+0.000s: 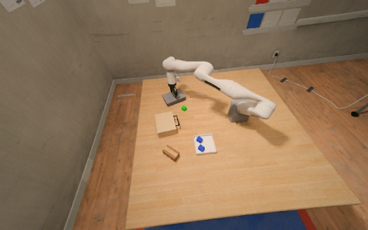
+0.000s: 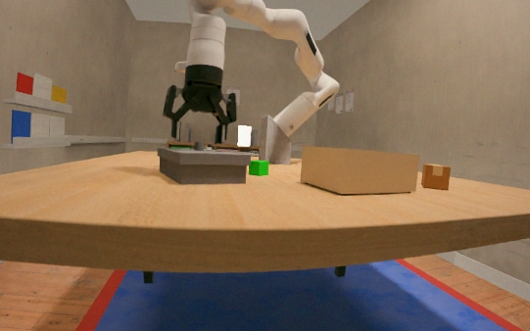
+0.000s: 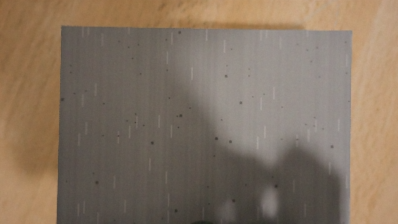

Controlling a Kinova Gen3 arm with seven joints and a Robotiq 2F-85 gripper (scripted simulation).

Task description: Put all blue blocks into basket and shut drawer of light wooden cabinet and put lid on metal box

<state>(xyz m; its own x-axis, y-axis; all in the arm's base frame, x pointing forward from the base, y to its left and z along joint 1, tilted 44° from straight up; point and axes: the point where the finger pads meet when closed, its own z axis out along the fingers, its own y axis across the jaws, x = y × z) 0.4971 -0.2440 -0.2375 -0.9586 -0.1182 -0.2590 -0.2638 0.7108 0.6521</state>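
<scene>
Now: the grey lid 30 mm below my hand. Round my hand: metal box (50 mm below); green block (150 mm to the left, 70 mm behind, 60 mm below); drawer (300 mm to the left, 90 mm ahead, 40 mm below).
</scene>
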